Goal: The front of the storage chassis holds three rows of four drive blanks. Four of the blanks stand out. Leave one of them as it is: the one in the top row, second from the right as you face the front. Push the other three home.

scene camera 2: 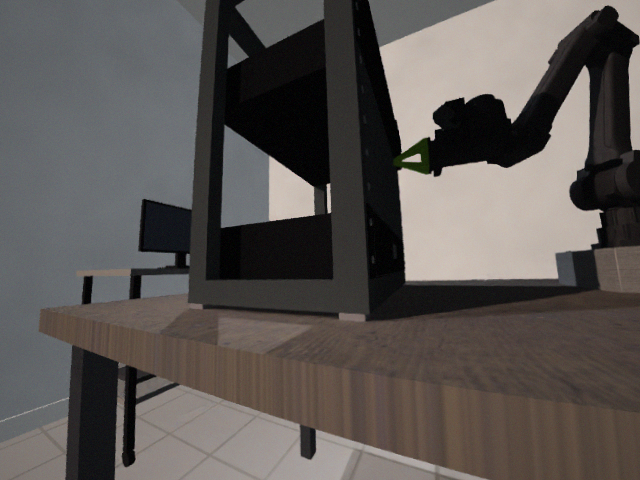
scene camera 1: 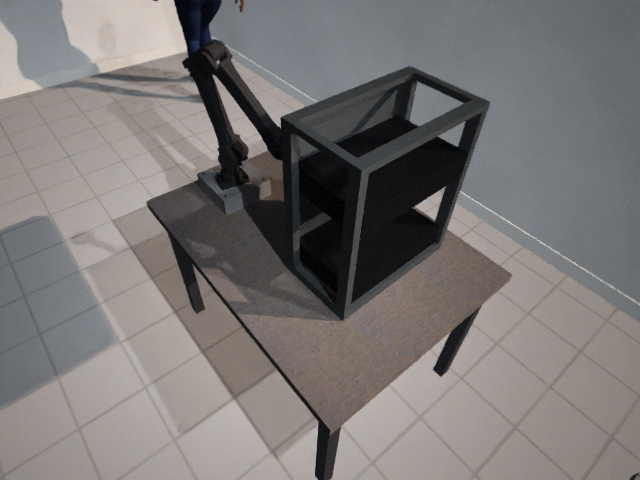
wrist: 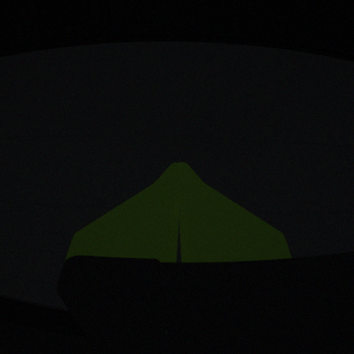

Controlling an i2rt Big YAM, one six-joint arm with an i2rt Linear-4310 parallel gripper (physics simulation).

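Seen in the pictures: gripper, fingertip midpoint: [scene camera 2: 393,162]; arm's base, origin of the base link: [scene camera 2: 630,248] [scene camera 1: 232,180].
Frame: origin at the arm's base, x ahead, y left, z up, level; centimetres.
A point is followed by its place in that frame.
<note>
The dark grey rack [scene camera 1: 423,132] @[y 27.7, x 70.0, z 52.0 cm] [scene camera 2: 343,155] @[y 50.1, x 40.3, z 11.3 cm] holds an upper black chassis [scene camera 1: 418,170] @[y 32.8, x 66.9, z 36.5 cm] [scene camera 2: 284,67] @[y 48.9, x 51.0, z 30.9 cm] and a lower black one [scene camera 1: 395,253] @[y 29.2, x 68.8, z 5.5 cm] [scene camera 2: 279,250] @[y 48.6, x 52.5, z 0.8 cm]. Its front faces the arm and is seen nearly edge-on in scene camera 2; a small dark edge juts out just above the gripper. Single drive blanks cannot be made out. My gripper [scene camera 2: 396,162] @[y 22.4, x 41.9, z 21.8 cm] [wrist: 178,174] is shut and empty, its green tips at the rack's front, touching or nearly so. In the wrist view a very dark, flat surface lies behind the tips. The rack hides the gripper in scene camera 1.
The arm's base block [scene camera 1: 225,193] @[y -5.7, x 6.4, z -0.1 cm] [scene camera 2: 617,266] @[y 13.6, x 7.2, z -3.4 cm] stands on the wooden table [scene camera 1: 330,372] @[y -7.5, x 88.1, z -7.9 cm] [scene camera 2: 465,351] @[y 54.9, x 29.3, z -7.9 cm] in front of the rack. A monitor [scene camera 2: 165,226] stands on another desk behind. A person's legs [scene camera 1: 199,23] show beyond the arm.
</note>
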